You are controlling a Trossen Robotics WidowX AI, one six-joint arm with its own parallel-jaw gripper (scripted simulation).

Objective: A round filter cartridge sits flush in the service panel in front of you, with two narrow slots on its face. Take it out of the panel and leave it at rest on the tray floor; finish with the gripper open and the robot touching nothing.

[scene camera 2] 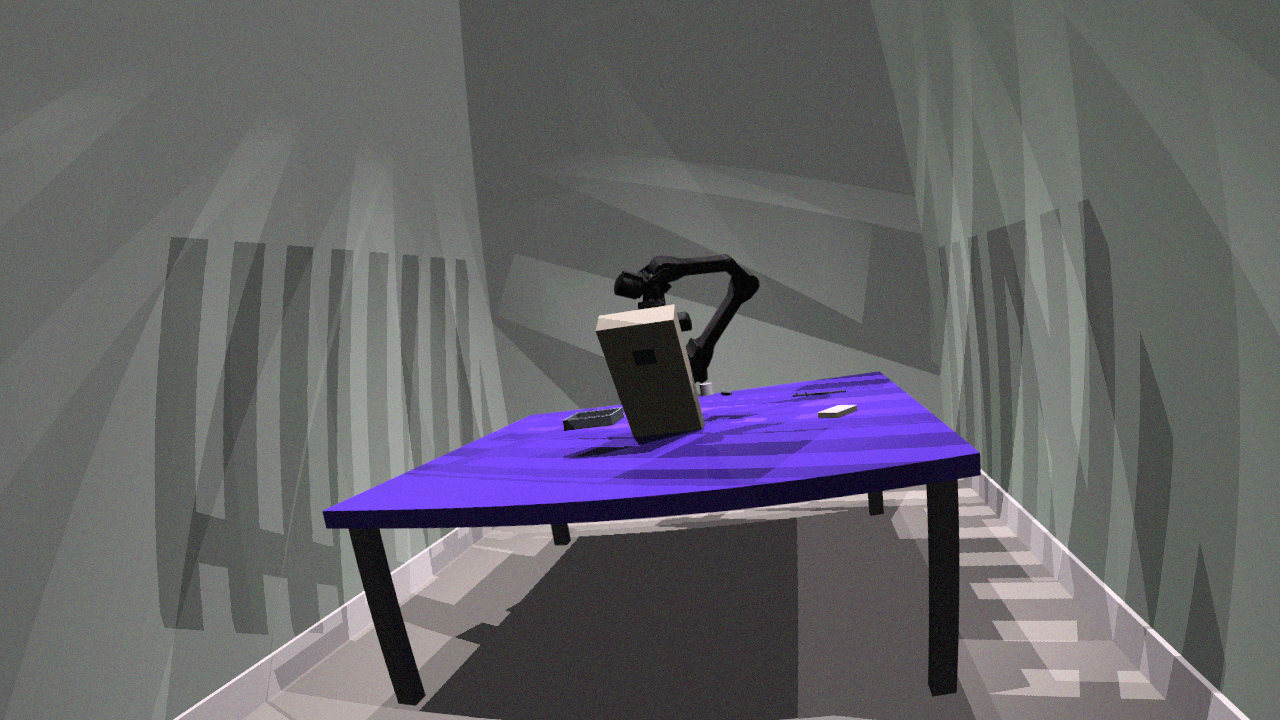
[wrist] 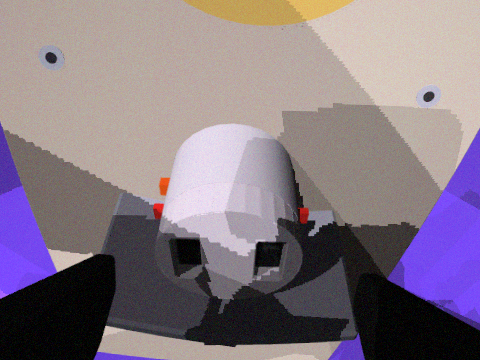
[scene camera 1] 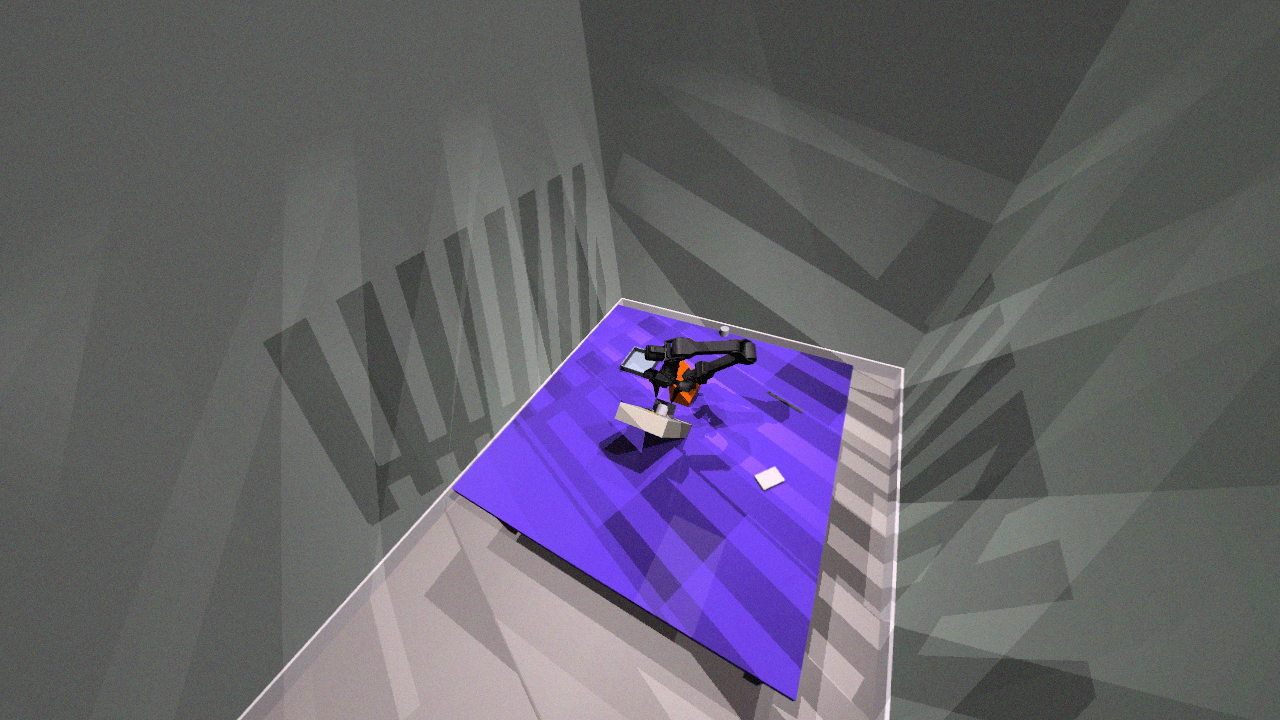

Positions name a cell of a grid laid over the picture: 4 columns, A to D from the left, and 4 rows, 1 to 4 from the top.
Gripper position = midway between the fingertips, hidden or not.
The gripper (scene camera 1: C3) is open, holding nothing. Further things: a pale grey filter cartridge (wrist: B3), a beige service panel (scene camera 2: C2) and a dark shallow tray (scene camera 2: B3).
The gripper also shows in the wrist view (wrist: B4). The beige service panel shows as well in the wrist view (wrist: D2) and in scene camera 1 (scene camera 1: C3). Scene camera 2 does not show the pale grey filter cartridge, which is hidden by the beige service panel.
